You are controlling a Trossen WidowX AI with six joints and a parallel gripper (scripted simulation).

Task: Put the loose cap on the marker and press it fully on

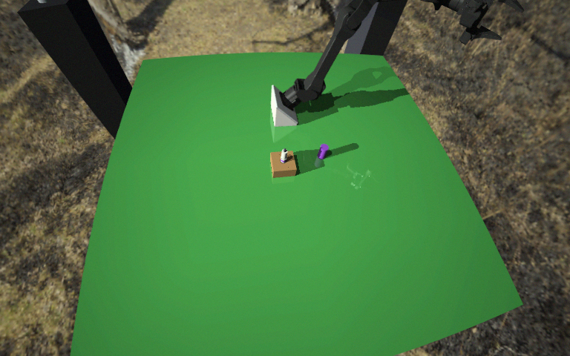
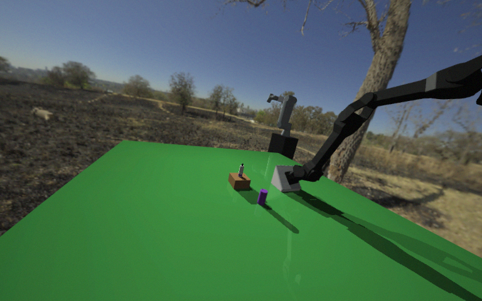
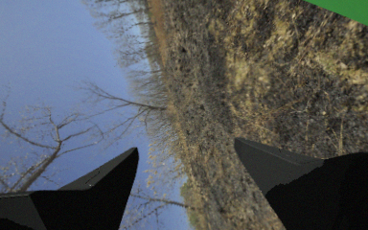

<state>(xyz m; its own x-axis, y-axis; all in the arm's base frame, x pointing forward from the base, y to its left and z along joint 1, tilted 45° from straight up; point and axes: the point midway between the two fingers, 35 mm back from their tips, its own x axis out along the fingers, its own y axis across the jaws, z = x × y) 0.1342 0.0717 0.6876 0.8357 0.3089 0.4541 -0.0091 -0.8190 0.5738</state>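
Right now the marker cap is 30 mm ahead of my gripper tip, 480 mm to the right of it and 450 mm below it.
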